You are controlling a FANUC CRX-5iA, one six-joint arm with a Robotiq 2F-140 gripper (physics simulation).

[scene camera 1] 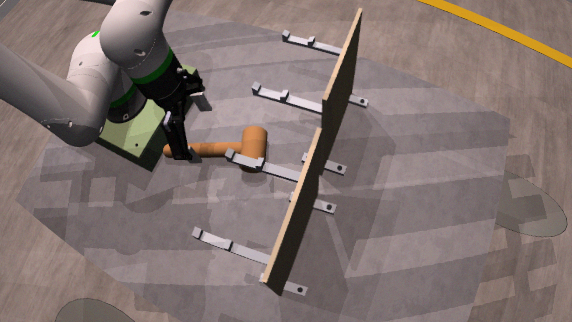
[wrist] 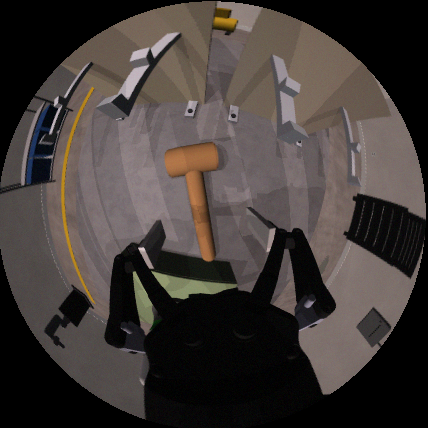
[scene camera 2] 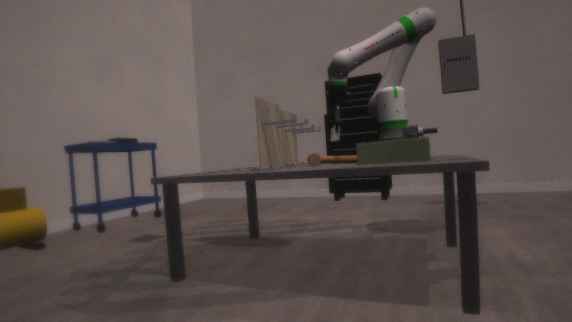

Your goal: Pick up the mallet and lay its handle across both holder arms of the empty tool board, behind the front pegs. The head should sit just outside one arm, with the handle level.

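Seen in the pictures: gripper, fingertip midpoint: (scene camera 1: pixel 201 134) (wrist: pixel 204 222) (scene camera 2: pixel 334 140); arm's base, link origin: (scene camera 1: pixel 125 100) (scene camera 2: pixel 394 140).
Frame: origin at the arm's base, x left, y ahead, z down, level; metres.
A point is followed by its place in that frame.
The orange mallet (scene camera 1: pixel 254 140) @(x 0.041, y 0.393, z 0.033 m) (scene camera 2: pixel 314 159) @(x 0.078, y 0.372, z 0.062 m) (wrist: pixel 192 160) @(x 0.025, y 0.383, z 0.034 m) lies on the table, its head toward the boards and its handle end close to the green block. My gripper (scene camera 1: pixel 195 129) @(x -0.017, y 0.291, z -0.024 m) (scene camera 2: pixel 335 136) @(x -0.017, y 0.291, z -0.024 m) (wrist: pixel 204 222) @(x -0.017, y 0.291, z -0.024 m) is wide open and empty, above the handle, with one finger on either side in the wrist view. Two upright tool boards, one (scene camera 1: pixel 345 70) @(x 0.181, y 0.557, z -0.155 m) (wrist: pixel 192 60) @(x 0.070, y 0.555, z -0.054 m) farther back in scene camera 1 and one (scene camera 1: pixel 296 215) @(x -0.136, y 0.588, z -0.158 m) (wrist: pixel 320 60) nearer, hold no tools. Each has two pegged arms; the inner arms (scene camera 1: pixel 300 102) @(x 0.090, y 0.494, z -0.121 m) (scene camera 1: pixel 280 170) @(x -0.055, y 0.517, z -0.106 m) (wrist: pixel 137 80) @(x 0.078, y 0.429, z -0.121 m) (wrist: pixel 287 107) @(x -0.062, y 0.449, z -0.106 m) flank the mallet head in the wrist view.
The green block (scene camera 1: pixel 131 132) @(x -0.076, y 0.085, z 0.001 m) (scene camera 2: pixel 395 151) @(x 0.167, y -0.013, z 0.049 m) (wrist: pixel 187 287) @(x -0.015, y 0.121, z 0.002 m) under the arm's base stands beside the handle end. The lower board's inner arm passes over the mallet head in scene camera 1. Mounting feet (scene camera 1: pixel 327 206) (wrist: pixel 191 109) stick out at the boards' bases. The outer arms (scene camera 1: pixel 325 46) @(x 0.259, y 0.484, z -0.121 m) (scene camera 1: pixel 250 252) @(x -0.220, y 0.535, z -0.106 m) reach out too.
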